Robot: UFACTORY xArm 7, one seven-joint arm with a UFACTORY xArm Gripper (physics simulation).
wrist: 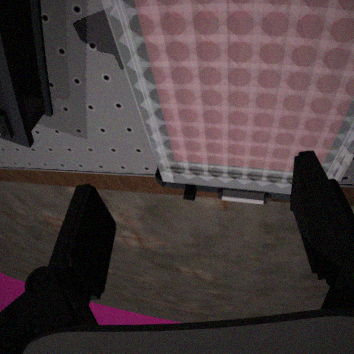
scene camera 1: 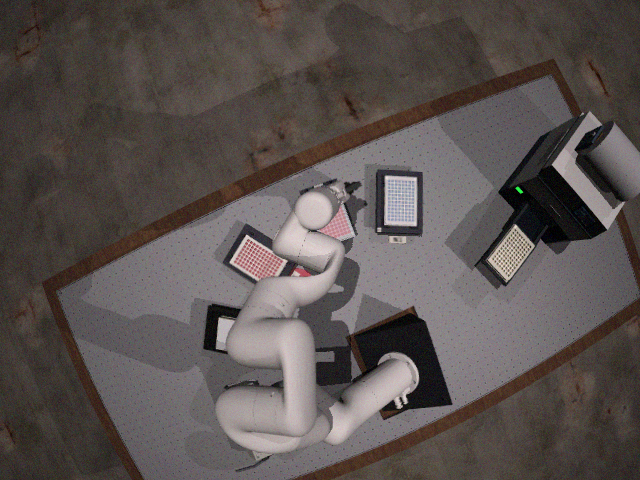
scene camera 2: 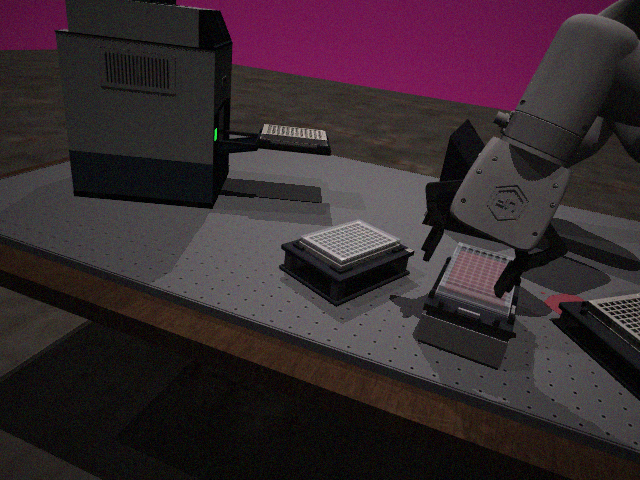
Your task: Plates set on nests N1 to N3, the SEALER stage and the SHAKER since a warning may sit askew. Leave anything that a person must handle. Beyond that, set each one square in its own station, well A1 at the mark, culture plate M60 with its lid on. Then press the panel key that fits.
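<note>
My gripper (scene camera 2: 464, 271) (wrist: 194, 191) is open and empty, its fingers apart over the lidded pink plate (scene camera 1: 340, 224) (scene camera 2: 478, 271) (wrist: 240, 90). That plate sits in a dark raised holder, under a clear lid; the arm partly hides it from above. A red-welled plate (scene camera 1: 257, 258) (scene camera 2: 622, 314) lies on a dark nest to its left in scene camera 1. A blue-welled plate (scene camera 1: 400, 200), pale in scene camera 2 (scene camera 2: 351, 241), lies on a dark stand to its right. A cream plate (scene camera 1: 511, 252) (scene camera 2: 293, 133) lies on the machine's extended tray. Station names are unreadable; small skews are hard to tell.
The tall machine (scene camera 1: 560, 180) (scene camera 2: 142, 118) shows a green light. A black slanted box (scene camera 1: 429, 361) stands near the front edge. A black frame (scene camera 1: 210, 330) with a white insert is partly under the arm. A red patch (scene camera 1: 301, 271) (scene camera 2: 560, 301) shows beside the red-welled plate.
</note>
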